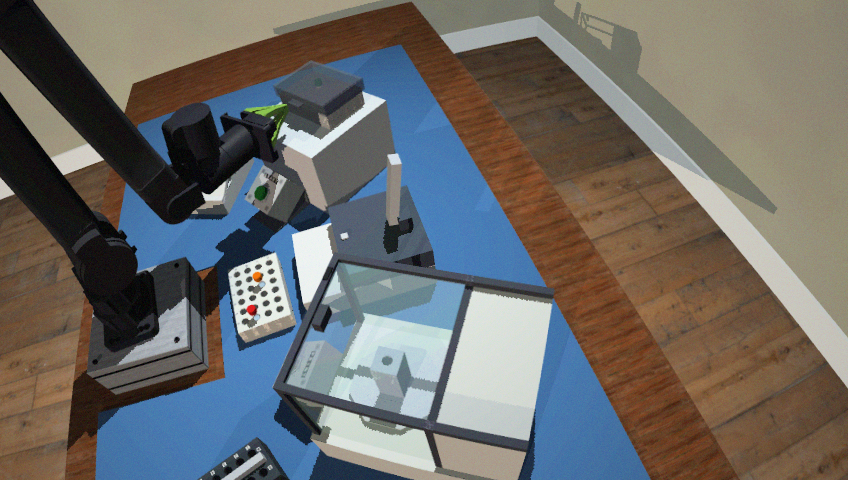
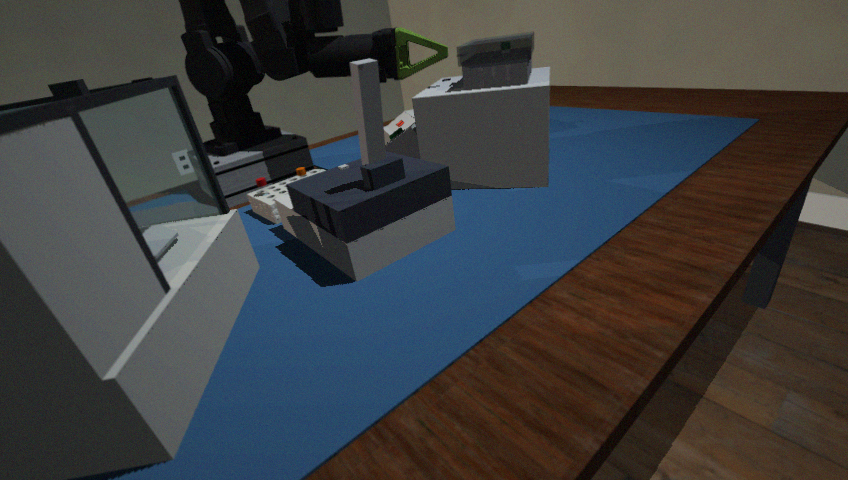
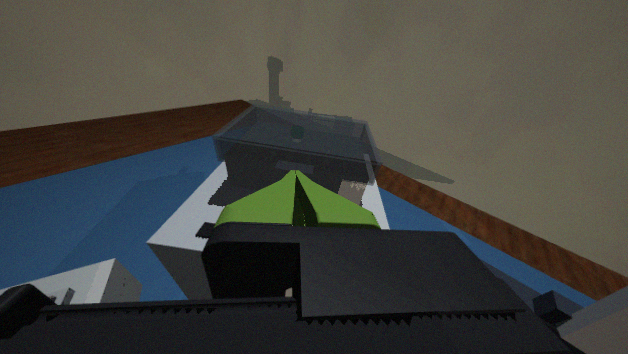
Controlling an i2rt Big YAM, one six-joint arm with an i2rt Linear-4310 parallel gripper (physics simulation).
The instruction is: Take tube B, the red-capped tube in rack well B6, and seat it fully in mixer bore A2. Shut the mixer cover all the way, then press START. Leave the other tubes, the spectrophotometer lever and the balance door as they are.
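Where they show: gripper, between the fingertips: (image 1: 286, 107) (image 2: 447, 51) (image 3: 294, 178); arm's base, origin of its link: (image 1: 132, 312) (image 2: 244, 143).
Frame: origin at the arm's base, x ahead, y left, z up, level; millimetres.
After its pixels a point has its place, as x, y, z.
The red-capped tube (image 1: 251, 309) {185, -70, -19} (image 2: 261, 181) {191, -70, -21} stands in the white rack (image 1: 267, 327) {194, -85, -55} (image 2: 261, 205) {200, -86, -51}; its well label is unreadable. The white mixer (image 1: 351, 160) {421, 135, -1} (image 2: 482, 136) {437, 142, 3} (image 3: 182, 225) {294, 257, 61} carries a smoky see-through cover (image 1: 291, 89) {366, 232, 117} (image 2: 493, 50) {443, 170, 107} (image 3: 250, 132) {365, 255, 116} over its raised block. A green cap (image 1: 318, 82) {413, 223, 116} (image 2: 505, 45) (image 3: 297, 132) {395, 228, 116} shows through the cover. I cannot tell whether the cover is fully down. The bores are hidden. My green-fingered gripper (image 1: 285, 107) {347, 195, 108} (image 2: 446, 52) {347, 195, 108} (image 3: 294, 178) {347, 195, 108} is shut and empty, fingertips close to the cover's handle side. A green button (image 1: 260, 192) {254, 148, -4} sits on a small box beside the mixer.
An orange-capped tube (image 1: 257, 276) {208, -16, -19} (image 2: 300, 171) {212, -16, -22} stands in the rack. The spectrophotometer (image 1: 363, 214) {394, -4, 7} (image 2: 392, 217) {465, -63, -23} has an upright lever (image 1: 393, 190) {435, -56, 81} (image 2: 367, 113) {445, -52, 80}. The glass-sided balance (image 1: 496, 362) {419, -361, 131} (image 2: 53, 237) {488, -306, 79} is near it. A dark rack (image 1: 270, 465) {146, -296, -37} lies at the bottom edge. A white device (image 1: 215, 206) {158, 220, -52} is partly behind the arm.
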